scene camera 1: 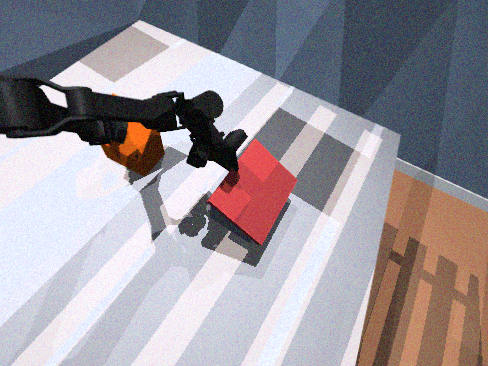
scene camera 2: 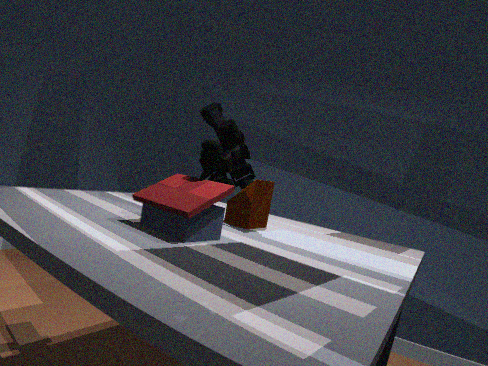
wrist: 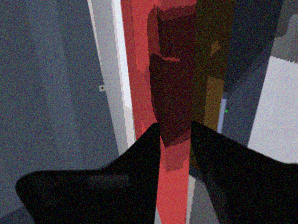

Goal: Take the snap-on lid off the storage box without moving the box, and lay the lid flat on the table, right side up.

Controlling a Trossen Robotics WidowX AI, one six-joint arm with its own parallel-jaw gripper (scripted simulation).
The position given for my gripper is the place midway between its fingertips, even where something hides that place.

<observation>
In view: my gripper (scene camera 1: 234, 170), a red lid (scene camera 1: 251, 198) and a grey-blue storage box (scene camera 2: 207, 225).
The red lid also shows in scene camera 2 (scene camera 2: 186, 196). The grey-blue storage box is seen too in the wrist view (wrist: 232, 52). My gripper shows as well in scene camera 2 (scene camera 2: 201, 183) and in the wrist view (wrist: 174, 127).
</observation>
